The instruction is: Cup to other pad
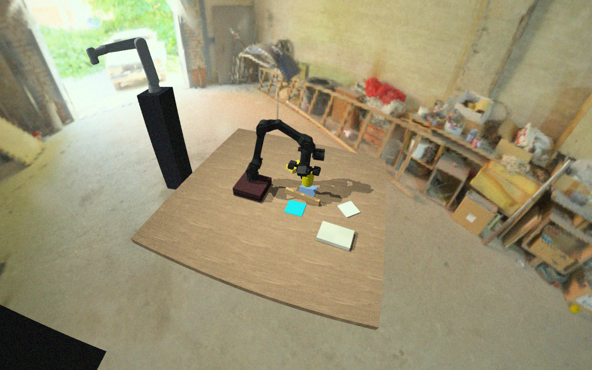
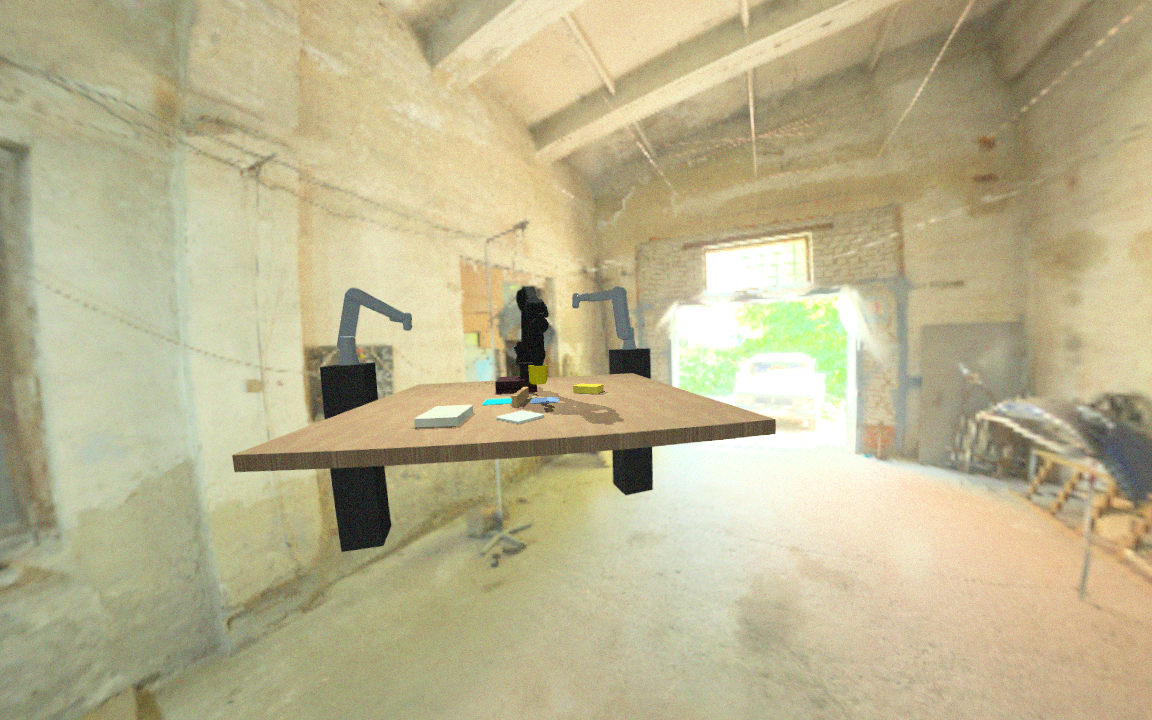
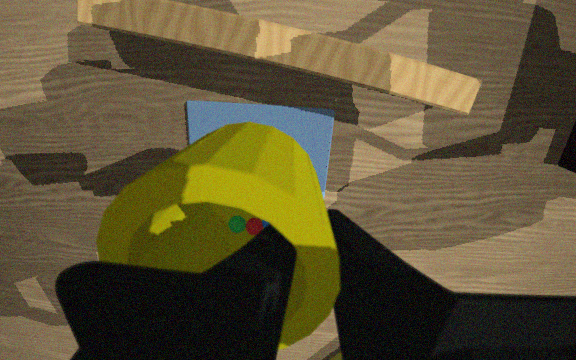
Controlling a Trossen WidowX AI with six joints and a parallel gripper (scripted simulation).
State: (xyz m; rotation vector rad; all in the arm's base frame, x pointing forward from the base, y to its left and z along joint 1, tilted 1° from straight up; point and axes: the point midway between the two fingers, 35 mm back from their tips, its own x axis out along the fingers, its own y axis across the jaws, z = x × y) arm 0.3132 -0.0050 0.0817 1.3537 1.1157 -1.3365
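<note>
The cyan pad is 15 cm to the right of my gripper tip, 10 cm below it and 2 cm behind it. The rest, counted from my gripper tip: yellow cup: 2 cm ahead; green marble: 4 cm ahead, 2 cm below, 1 cm to the left; red marble: 3 cm ahead, 2 cm below, 1 cm to the left.
</note>
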